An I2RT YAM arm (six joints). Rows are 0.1 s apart.
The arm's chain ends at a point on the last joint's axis. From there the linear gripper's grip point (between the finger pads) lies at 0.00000 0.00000 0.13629 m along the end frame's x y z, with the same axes.
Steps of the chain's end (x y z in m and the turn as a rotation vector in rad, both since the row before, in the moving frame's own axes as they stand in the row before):
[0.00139 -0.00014 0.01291 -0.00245 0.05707 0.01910]
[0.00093 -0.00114 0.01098 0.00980 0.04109 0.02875]
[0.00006 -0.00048 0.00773 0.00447 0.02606 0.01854]
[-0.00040 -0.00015 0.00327 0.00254 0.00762 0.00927]
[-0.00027 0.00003 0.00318 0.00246 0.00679 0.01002]
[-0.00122 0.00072 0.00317 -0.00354 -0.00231 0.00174]
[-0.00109 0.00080 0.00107 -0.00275 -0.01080 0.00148]
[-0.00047 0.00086 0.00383 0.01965 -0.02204 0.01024]
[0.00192 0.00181 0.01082 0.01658 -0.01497 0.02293]
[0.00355 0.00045 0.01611 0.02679 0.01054 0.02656]
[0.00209 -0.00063 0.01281 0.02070 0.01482 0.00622]
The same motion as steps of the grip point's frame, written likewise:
[0.00916 0.00027 0.01269 -0.00245 0.05707 0.01910]
[0.00655 -0.00239 0.01086 0.00980 0.04109 0.02875]
[0.00362 -0.00106 0.00768 0.00447 0.02606 0.01854]
[0.00064 -0.00049 0.00327 0.00254 0.00762 0.00927]
[0.00066 -0.00030 0.00318 0.00246 0.00679 0.01002]
[-0.00154 0.00120 0.00317 -0.00354 -0.00231 0.00174]
[-0.00256 0.00117 0.00106 -0.00275 -0.01080 0.00148]
[-0.00346 -0.00183 0.00377 0.01965 -0.02204 0.01024]
[-0.00009 -0.00047 0.01079 0.01658 -0.01497 0.02293]
[0.00503 -0.00318 0.01605 0.02679 0.01054 0.02656]
[0.00412 -0.00344 0.01277 0.02070 0.01482 0.00622]

